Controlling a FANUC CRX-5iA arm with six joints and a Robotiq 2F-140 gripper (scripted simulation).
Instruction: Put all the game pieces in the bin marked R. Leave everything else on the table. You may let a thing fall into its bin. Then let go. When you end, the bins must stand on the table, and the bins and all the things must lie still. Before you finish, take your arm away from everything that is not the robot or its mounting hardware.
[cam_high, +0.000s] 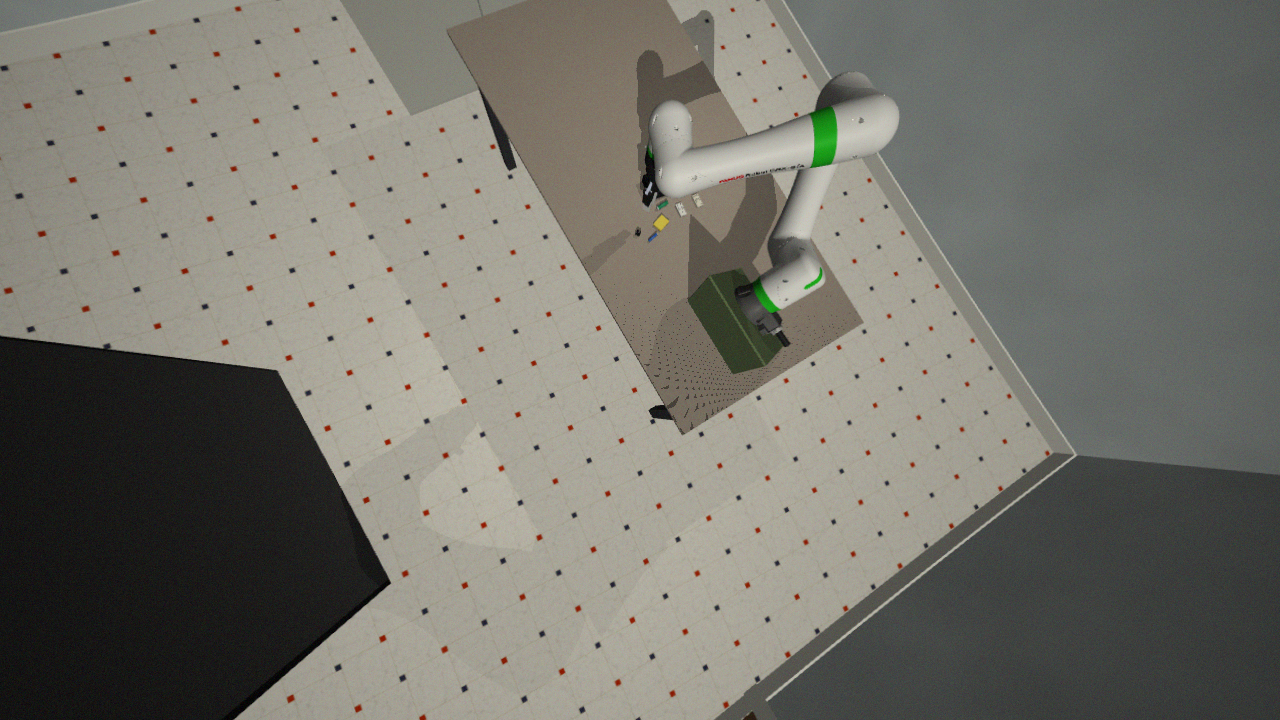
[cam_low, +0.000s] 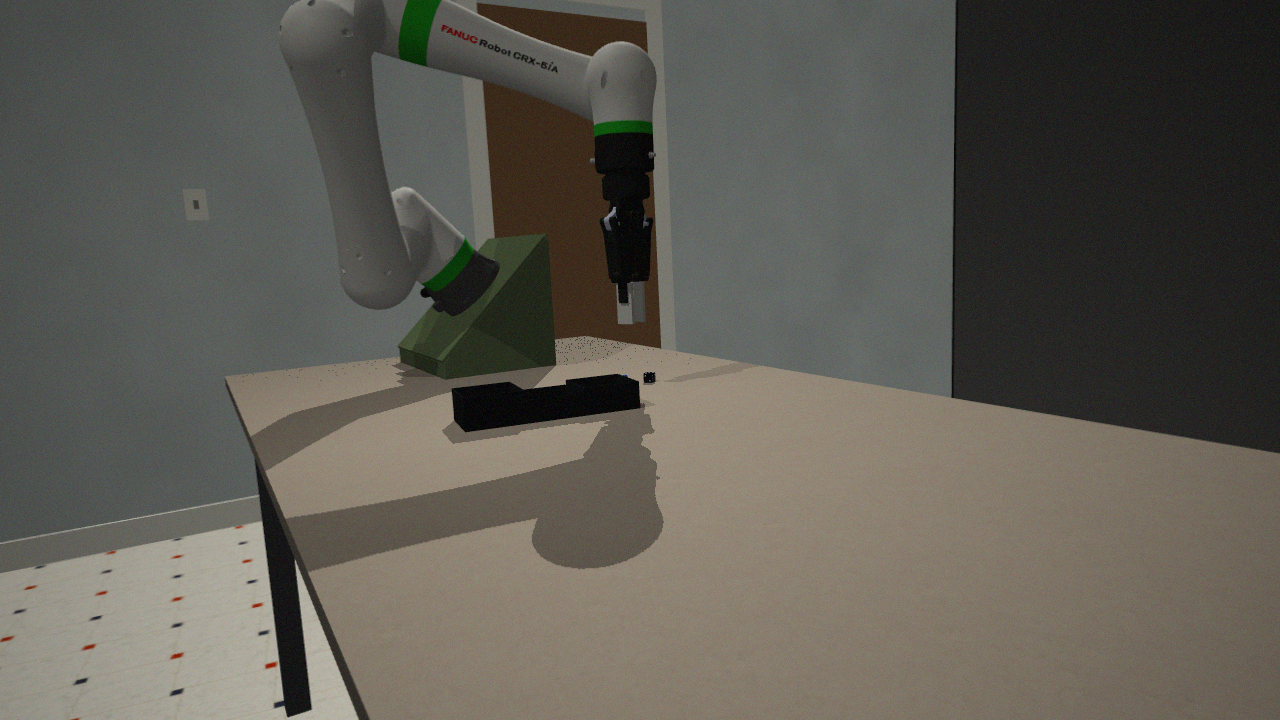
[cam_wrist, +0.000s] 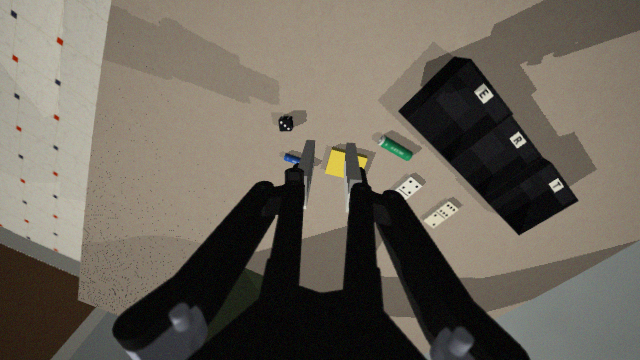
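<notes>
My hand is 13 cm above the black die, 5 cm to the right of it and 3 cm past it. Round my hand: green battery: 13 cm below, 9 cm to the right, 1 cm ahead; yellow block: 14 cm below, 5 cm to the right, 5 cm behind; blue battery: 14 cm below, 7 cm behind, 2 cm to the left.
</notes>
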